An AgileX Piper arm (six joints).
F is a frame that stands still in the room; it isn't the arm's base.
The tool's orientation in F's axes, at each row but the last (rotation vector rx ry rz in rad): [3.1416, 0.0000, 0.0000]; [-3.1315, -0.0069, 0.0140]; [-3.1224, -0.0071, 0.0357]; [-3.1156, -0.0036, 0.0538]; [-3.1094, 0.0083, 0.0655]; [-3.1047, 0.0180, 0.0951]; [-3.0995, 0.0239, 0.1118]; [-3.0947, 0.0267, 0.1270]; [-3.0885, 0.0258, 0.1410]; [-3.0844, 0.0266, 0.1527]
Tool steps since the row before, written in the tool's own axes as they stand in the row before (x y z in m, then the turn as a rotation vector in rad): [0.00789, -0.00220, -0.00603, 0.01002, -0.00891, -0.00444]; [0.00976, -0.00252, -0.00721, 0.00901, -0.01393, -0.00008]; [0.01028, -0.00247, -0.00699, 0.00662, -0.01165, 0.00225]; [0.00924, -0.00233, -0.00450, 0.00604, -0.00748, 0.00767]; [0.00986, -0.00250, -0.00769, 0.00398, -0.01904, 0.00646]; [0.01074, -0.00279, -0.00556, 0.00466, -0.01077, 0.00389]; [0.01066, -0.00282, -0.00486, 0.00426, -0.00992, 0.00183]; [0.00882, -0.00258, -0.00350, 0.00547, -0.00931, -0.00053]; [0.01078, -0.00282, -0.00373, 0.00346, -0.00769, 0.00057]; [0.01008, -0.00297, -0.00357, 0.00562, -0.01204, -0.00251]
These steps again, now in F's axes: [0.00789, 0.00220, 0.00603, 0.01002, 0.00891, 0.00444]; [0.00981, 0.00249, 0.00715, 0.00895, 0.01397, 0.00014]; [0.01043, 0.00239, 0.00680, 0.00652, 0.01172, -0.00218]; [0.00939, 0.00224, 0.00424, 0.00576, 0.00769, -0.00768]; [0.01019, 0.00221, 0.00734, 0.00382, 0.01922, -0.00602]; [0.01109, 0.00248, 0.00498, 0.00455, 0.01085, -0.00379]; [0.01103, 0.00247, 0.00418, 0.00428, 0.00993, -0.00174]; [0.00912, 0.00228, 0.00287, 0.00567, 0.00919, 0.00048]; [0.01113, 0.00247, 0.00286, 0.00354, 0.00766, -0.00051]; [0.01044, 0.00263, 0.00270, 0.00608, 0.01180, 0.00257]
